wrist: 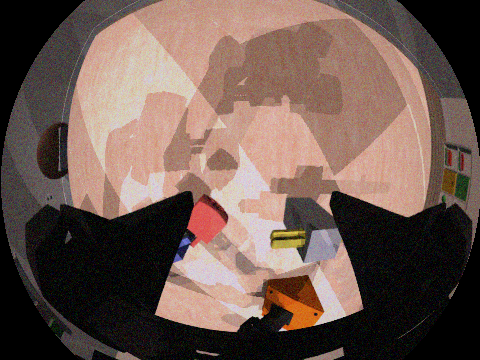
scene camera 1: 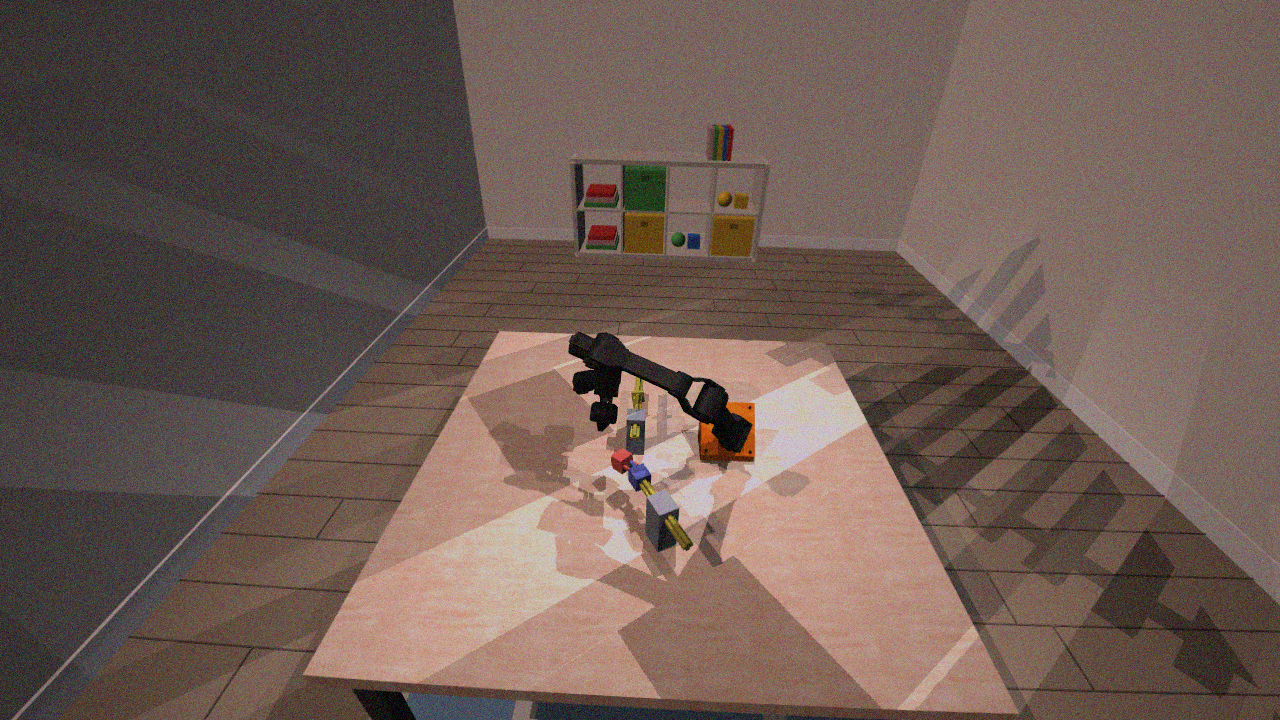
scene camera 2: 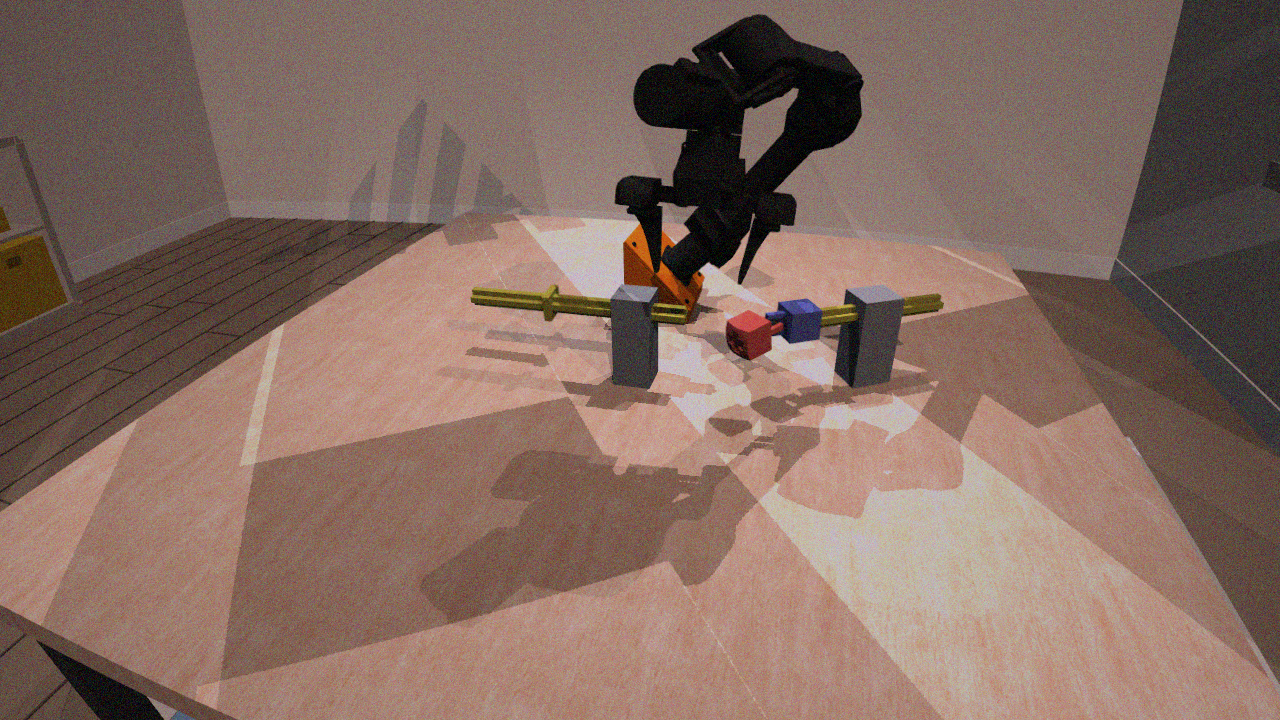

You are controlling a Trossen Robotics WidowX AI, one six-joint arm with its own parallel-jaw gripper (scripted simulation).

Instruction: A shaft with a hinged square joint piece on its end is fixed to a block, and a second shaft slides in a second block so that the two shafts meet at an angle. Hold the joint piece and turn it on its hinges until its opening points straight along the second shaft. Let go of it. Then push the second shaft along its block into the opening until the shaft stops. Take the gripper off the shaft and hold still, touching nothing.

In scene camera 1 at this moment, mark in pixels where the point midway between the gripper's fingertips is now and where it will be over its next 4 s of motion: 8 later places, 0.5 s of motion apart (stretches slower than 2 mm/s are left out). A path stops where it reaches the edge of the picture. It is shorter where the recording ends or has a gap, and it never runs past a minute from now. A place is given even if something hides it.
The gripper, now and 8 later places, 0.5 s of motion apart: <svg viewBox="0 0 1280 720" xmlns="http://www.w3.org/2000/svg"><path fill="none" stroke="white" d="M601 417L603 424L603 431L603 435L605 450L618 460L622 467L622 472L622 472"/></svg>
